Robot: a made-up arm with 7 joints. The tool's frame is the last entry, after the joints. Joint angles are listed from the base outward. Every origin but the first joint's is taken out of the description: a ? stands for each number. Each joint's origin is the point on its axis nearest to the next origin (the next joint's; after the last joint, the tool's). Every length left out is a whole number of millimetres.
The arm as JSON. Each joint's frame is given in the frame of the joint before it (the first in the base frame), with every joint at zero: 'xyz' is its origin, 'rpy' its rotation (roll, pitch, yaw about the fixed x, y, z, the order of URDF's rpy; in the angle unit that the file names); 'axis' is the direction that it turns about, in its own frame. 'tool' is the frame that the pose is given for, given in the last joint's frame.
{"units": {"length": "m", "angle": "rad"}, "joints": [
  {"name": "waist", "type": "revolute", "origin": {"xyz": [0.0, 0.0, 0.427], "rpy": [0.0, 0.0, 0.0]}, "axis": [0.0, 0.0, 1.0]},
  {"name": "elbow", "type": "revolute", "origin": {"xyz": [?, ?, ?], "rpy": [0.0, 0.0, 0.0]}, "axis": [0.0, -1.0, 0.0]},
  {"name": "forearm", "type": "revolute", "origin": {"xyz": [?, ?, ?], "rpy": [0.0, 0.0, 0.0]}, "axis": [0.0, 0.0, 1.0]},
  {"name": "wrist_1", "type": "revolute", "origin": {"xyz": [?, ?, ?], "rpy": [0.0, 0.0, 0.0]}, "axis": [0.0, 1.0, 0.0]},
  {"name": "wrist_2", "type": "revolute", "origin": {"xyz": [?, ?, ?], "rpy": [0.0, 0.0, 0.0]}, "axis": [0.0, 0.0, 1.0]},
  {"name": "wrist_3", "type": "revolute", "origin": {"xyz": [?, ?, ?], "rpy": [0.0, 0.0, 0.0]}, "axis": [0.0, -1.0, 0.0]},
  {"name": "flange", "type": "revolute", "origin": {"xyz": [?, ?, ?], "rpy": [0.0, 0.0, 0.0]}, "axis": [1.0, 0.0, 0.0]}
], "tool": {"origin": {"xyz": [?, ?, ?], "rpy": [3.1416, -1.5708, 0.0]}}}
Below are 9 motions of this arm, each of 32 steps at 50 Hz.
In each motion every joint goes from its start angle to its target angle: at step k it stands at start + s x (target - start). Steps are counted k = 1, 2, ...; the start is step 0. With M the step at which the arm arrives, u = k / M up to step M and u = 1 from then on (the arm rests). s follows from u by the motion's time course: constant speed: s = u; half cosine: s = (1 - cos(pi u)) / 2; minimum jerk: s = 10 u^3 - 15 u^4 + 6 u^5.
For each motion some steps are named. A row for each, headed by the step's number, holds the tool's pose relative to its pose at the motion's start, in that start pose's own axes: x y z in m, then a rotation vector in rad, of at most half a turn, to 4 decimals.
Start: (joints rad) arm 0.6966 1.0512 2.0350 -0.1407 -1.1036 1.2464 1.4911
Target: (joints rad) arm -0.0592 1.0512 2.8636 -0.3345 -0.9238 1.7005 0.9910
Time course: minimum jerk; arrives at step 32
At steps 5, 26, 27, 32:
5: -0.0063 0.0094 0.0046 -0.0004 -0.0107 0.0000
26: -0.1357 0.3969 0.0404 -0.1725 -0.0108 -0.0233
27: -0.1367 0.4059 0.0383 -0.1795 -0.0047 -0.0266
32: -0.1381 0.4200 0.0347 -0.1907 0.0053 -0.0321

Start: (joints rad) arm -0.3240 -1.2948 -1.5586 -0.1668 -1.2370 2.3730 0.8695
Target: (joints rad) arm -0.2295 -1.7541 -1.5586 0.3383 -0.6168 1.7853 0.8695
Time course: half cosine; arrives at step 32
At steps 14, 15, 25, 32:
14: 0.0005 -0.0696 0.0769 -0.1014 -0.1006 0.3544
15: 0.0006 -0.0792 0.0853 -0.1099 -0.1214 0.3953
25: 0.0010 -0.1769 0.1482 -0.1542 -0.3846 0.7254
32: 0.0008 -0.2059 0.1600 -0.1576 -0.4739 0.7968

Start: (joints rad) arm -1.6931 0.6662 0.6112 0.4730 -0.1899 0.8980 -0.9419
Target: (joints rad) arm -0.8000 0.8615 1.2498 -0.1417 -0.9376 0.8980 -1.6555
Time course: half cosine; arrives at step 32
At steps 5, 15, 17, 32:
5: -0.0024 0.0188 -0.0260 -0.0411 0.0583 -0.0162
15: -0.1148 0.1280 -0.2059 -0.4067 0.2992 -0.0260
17: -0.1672 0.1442 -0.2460 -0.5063 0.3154 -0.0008
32: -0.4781 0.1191 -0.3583 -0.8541 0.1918 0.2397

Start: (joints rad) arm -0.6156 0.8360 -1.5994 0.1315 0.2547 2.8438 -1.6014
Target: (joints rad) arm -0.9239 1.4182 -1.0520 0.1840 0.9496 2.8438 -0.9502
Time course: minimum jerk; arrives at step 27
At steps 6, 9, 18, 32:
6: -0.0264 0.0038 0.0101 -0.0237 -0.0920 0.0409
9: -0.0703 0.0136 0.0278 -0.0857 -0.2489 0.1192
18: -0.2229 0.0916 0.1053 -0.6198 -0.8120 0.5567
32: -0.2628 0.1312 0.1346 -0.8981 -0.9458 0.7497

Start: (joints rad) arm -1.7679 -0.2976 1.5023 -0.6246 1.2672 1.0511 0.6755
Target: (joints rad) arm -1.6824 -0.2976 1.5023 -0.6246 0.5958 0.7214 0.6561
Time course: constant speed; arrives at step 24
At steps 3, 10, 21, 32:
3: 0.0027 -0.0051 -0.0012 -0.0566 -0.0019 -0.0647
10: 0.0076 -0.0160 -0.0035 -0.1979 -0.0006 -0.2077
21: 0.0126 -0.0297 -0.0056 -0.4435 0.0179 -0.4085
32: 0.0135 -0.0327 -0.0059 -0.5149 0.0266 -0.4578

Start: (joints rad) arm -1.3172 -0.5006 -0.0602 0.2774 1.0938 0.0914 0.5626
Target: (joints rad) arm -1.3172 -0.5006 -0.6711 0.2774 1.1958 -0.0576 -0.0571
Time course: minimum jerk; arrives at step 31
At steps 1, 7, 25, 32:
1: 0.0000 0.0000 0.0000 -0.0001 0.0001 -0.0002
7: 0.0028 0.0033 -0.0054 -0.0335 0.0200 -0.0466
25: 0.0210 0.0283 -0.0753 -0.4480 0.1288 -0.5204
32: 0.0213 0.0291 -0.0800 -0.4755 0.1287 -0.5468

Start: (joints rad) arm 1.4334 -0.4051 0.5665 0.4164 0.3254 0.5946 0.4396
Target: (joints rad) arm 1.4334 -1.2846 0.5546 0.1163 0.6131 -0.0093 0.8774
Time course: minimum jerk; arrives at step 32
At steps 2, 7, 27, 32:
2: 0.0002 0.0011 0.0008 -0.0007 -0.0018 0.0026
7: 0.0067 0.0353 0.0271 -0.0226 -0.0605 0.0850
27: -0.1079 0.4975 0.2601 -0.3169 -0.7430 1.0912
32: -0.1173 0.5121 0.2638 -0.3269 -0.7644 1.1228

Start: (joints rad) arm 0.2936 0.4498 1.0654 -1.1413 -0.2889 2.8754 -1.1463
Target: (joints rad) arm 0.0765 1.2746 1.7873 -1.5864 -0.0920 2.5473 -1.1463
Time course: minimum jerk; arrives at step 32
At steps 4, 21, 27, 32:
4: 0.0025 -0.0014 0.0042 -0.0129 -0.0148 -0.0010
21: 0.1164 -0.0007 0.1463 -0.4448 -0.8286 0.0541
27: 0.1471 0.0138 0.1651 -0.4926 -1.0599 0.0881
32: 0.1519 0.0163 0.1675 -0.4974 -1.0953 0.0935

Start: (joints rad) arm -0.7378 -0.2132 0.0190 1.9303 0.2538 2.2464 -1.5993
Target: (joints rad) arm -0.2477 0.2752 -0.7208 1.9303 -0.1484 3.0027 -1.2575
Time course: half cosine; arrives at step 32
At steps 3, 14, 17, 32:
3: 0.0003 0.0046 -0.0032 -0.0280 0.0023 -0.0016
14: -0.0077 0.0724 -0.0669 -0.5112 0.0726 0.0074
17: -0.0187 0.0910 -0.0928 -0.6872 0.1098 0.0251
32: -0.0804 0.1176 -0.1629 -1.1776 0.2367 0.1034

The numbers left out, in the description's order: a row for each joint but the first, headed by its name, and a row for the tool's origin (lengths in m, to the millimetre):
elbow: 0.0 -0.082 0.0
forearm: 0.0 0.0 0.406
wrist_1: 0.02 0.046 0.0
wrist_2: -0.013 0.0 0.266
wrist_3: 0.0 -0.074 0.0
flange: 0.011 0.0 0.078
tool: 0.0 0.0 0.0

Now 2 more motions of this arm.
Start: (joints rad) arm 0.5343 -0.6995 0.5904 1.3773 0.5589 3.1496 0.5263
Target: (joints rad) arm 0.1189 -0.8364 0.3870 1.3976 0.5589 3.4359 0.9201
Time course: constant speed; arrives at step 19
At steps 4, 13, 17, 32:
4: 0.0322 0.0289 0.0159 0.0353 0.1261 -0.0185
13: 0.1160 0.0863 0.0401 0.1549 0.3806 -0.0719
17: 0.1572 0.1081 0.0451 0.2230 0.4777 -0.1025
32: 0.1786 0.1181 0.0462 0.2598 0.5221 -0.1197

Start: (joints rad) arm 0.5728 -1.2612 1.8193 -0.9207 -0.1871 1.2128 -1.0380
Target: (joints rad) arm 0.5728 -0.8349 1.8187 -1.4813 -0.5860 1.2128 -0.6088
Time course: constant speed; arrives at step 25
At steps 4, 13, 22, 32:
4: 0.0394 0.0023 -0.0231 -0.0582 0.0564 0.0524
13: 0.1139 0.0117 -0.0874 -0.1902 0.1729 0.1939
22: 0.1669 0.0249 -0.1637 -0.3221 0.2720 0.3652
32: 0.1797 0.0297 -0.1908 -0.3657 0.3004 0.4282

